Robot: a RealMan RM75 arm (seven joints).
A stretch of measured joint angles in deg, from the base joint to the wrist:
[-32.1 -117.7 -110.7 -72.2 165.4 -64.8 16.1]
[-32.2 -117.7 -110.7 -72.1 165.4 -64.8 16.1]
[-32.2 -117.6 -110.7 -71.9 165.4 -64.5 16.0]
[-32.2 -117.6 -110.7 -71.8 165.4 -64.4 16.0]
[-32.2 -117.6 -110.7 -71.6 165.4 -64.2 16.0]
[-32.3 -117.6 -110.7 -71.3 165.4 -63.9 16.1]
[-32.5 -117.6 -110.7 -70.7 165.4 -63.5 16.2]
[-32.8 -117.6 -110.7 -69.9 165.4 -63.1 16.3]
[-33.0 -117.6 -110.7 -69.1 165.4 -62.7 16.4]
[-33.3 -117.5 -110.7 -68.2 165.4 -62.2 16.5]
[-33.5 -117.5 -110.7 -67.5 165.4 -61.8 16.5]
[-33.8 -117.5 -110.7 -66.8 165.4 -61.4 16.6]
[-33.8 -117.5 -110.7 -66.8 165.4 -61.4 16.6]
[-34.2 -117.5 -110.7 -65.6 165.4 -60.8 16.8]
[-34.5 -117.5 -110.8 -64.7 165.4 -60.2 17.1]
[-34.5 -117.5 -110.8 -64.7 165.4 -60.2 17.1]
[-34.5 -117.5 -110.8 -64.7 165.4 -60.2 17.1]
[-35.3 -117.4 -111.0 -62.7 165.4 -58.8 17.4]
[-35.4 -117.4 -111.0 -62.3 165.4 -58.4 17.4]
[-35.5 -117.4 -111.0 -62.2 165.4 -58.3 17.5]
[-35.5 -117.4 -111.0 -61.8 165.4 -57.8 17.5]
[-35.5 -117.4 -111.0 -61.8 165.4 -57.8 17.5]
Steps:
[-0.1 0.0 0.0 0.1 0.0 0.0 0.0]
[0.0 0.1 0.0 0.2 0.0 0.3 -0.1]
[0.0 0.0 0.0 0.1 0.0 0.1 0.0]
[0.0 0.0 0.0 0.2 0.0 0.2 0.0]
[-0.1 0.0 0.0 0.3 0.0 0.3 0.1]
[-0.2 0.0 0.0 0.6 0.0 0.4 0.1]
[-0.3 0.0 0.0 0.8 0.0 0.4 0.1]
[-0.2 0.0 0.0 0.8 0.0 0.4 0.1]
[-0.3 0.1 0.0 0.9 0.0 0.5 0.1]
[-0.2 0.0 0.0 0.7 0.0 0.4 0.0]
[-0.3 0.0 0.0 0.7 0.0 0.4 0.1]
[0.0 0.0 0.0 0.0 0.0 0.0 0.0]
[-0.4 0.0 0.0 1.2 0.0 0.6 0.2]
[-0.3 0.0 -0.1 0.9 0.0 0.6 0.3]
[0.0 0.0 0.0 0.0 0.0 0.0 0.0]
[0.0 0.0 0.0 0.0 0.0 0.0 0.0]
[-0.8 0.1 -0.2 2.0 0.0 1.4 0.3]
[-0.1 0.0 0.0 0.4 0.0 0.4 0.0]
[-0.1 0.0 0.0 0.1 0.0 0.1 0.1]
[0.0 0.0 0.0 0.4 0.0 0.5 0.0]
[0.0 0.0 0.0 0.0 0.0 0.0 0.0]

